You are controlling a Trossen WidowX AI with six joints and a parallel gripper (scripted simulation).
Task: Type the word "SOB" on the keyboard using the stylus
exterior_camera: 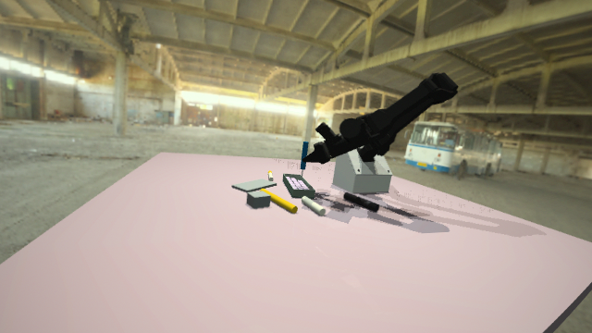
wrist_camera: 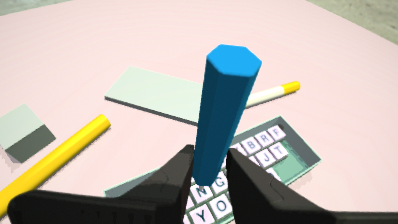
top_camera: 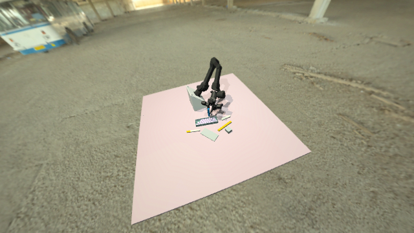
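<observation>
The white-and-yellow pen lies 200 mm to the right of my gripper tip, 100 mm below it and 30 mm ahead of it. The rest, counted from my gripper tip: blue stylus (20 mm below); yellow rod (130 mm ahead, 100 mm below, 90 mm to the left); flat pale green slab (140 mm ahead, 100 mm below, 70 mm to the right).
</observation>
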